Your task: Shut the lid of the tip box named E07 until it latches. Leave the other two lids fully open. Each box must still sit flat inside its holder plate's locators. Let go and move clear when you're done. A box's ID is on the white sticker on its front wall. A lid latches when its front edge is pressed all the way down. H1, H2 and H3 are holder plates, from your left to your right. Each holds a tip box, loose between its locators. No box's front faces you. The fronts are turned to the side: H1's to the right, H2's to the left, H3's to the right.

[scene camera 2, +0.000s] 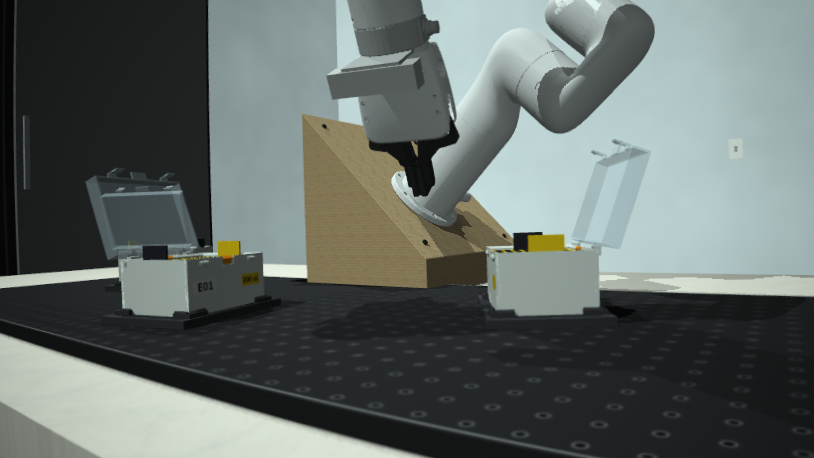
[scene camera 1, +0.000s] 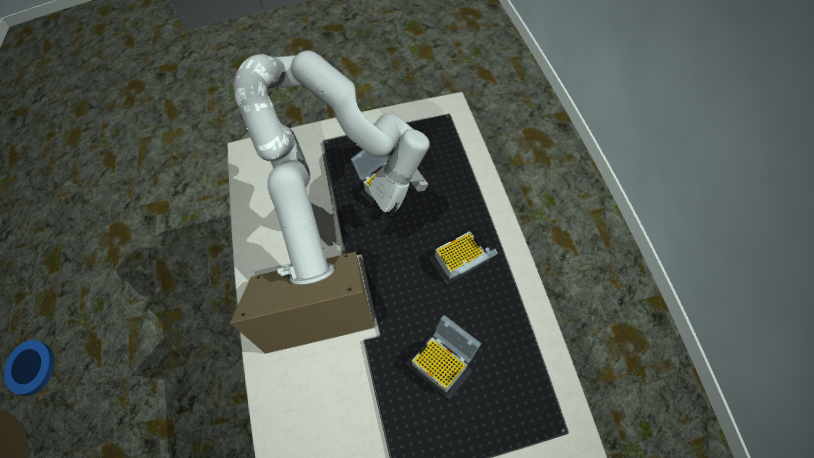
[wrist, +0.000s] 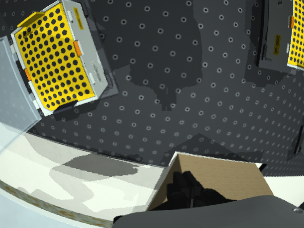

Labels:
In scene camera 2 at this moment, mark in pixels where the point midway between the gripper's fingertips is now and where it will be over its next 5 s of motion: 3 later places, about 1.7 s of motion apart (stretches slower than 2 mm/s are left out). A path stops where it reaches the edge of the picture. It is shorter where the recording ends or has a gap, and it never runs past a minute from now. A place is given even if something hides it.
My gripper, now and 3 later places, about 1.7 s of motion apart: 423,191; 505,117; 672,102; 677,150

